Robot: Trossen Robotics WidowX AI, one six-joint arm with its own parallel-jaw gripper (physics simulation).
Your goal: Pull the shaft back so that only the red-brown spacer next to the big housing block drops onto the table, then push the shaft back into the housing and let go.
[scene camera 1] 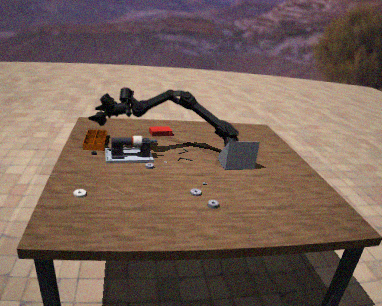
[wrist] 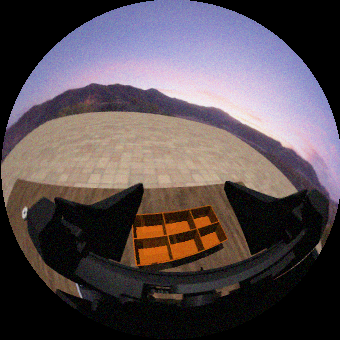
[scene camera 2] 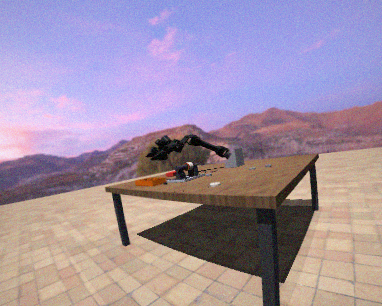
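Seen in the pictures: gripper, between the fingertips: (scene camera 1: 91,113) (wrist: 184,186) (scene camera 2: 148,158); arm's base, origin of its link: (scene camera 1: 232,149) (scene camera 2: 230,158).
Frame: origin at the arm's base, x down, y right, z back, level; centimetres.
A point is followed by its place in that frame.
The shaft assembly stands on a light grey base plate (scene camera 1: 129,160). The big dark housing block (scene camera 1: 118,148) is at its left in scene camera 1. A cream ring (scene camera 1: 138,141) (scene camera 2: 189,165) sits on the shaft, with a thin reddish band (scene camera 1: 133,140) {x -1.9, y 9.7, z -47.9 cm} at its left edge; whether this is the red-brown spacer is too small to tell. The dark shaft end (scene camera 1: 154,142) {x 0.0, y 11.2, z -37.3 cm} sticks out past the right support. My gripper (scene camera 1: 93,113) {x -10.1, y 27.3, z -67.4 cm} (scene camera 2: 149,153) {x -10.1, y 27.3, z -67.4 cm} (wrist: 184,186) {x -10.1, y 27.3, z -67.4 cm} is open and empty, in the air above and beyond the housing end, over the orange tray's area.
The orange compartment tray (scene camera 1: 95,140) {x 4.8, y 27.4, z -65.7 cm} (scene camera 2: 150,182) {x 5.1, y 23.1, z -72.1 cm} (wrist: 167,237) {x 4.1, y 27.4, z -65.5 cm} lies left of the assembly. A red box (scene camera 1: 161,131) {x 4.6, y 38.8, z -27.8 cm} is behind it. A grey wedge block (scene camera 1: 242,156) {x 0.4, y -7.3, z 2.0 cm} (scene camera 2: 234,157) {x -0.5, y -5.8, z -5.9 cm} stands near the arm base. A white ring (scene camera 1: 80,193) {x 6.3, y -23.4, z -72.9 cm} (scene camera 2: 215,184) {x 6.6, y -23.5, z -75.1 cm} (wrist: 24,213) and grey rings (scene camera 1: 196,192) {x 6.4, y -27.4, z -26.8 cm} lie on the table.
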